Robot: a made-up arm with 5 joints. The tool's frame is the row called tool.
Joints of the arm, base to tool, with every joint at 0 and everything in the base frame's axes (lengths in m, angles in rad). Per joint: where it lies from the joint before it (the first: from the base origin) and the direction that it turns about. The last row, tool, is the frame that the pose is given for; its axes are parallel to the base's.
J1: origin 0 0 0.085 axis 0 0 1
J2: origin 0.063 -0.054 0.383 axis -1 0 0
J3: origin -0.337 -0.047 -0.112 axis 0 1 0
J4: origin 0.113 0.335 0.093 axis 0 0 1
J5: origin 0.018 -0.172 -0.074 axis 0 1 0
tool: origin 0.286 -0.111 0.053
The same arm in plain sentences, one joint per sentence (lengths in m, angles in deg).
The arm has five revolute joints in a row. What follows holds with every joint at zero, and every direction is one of the base frame's. Joint 1 lies 0.085 m along +z from the base frame's origin and turns about +z. Joint 2 lies 0.063 m along +x and 0.054 m along -y and 0.383 m along +z from joint 1 and turns about -x. Joint 3 lies 0.337 m along -x and 0.047 m along -y and 0.112 m along -z from joint 2 and turns about +y. Joint 4 lies 0.113 m along +x and 0.335 m along +y and 0.093 m along +z from joint 3 and turns about +z. Joint 5 lies 0.018 m along +x and 0.172 m along -y and 0.074 m along -z from joint 4 and turns about +y. The tool frame, which is the frame that the pose is given for, lies 0.286 m along +x and 0.111 m along -y and 0.053 m along +z from joint 5; its axes are parallel to the base frame's.
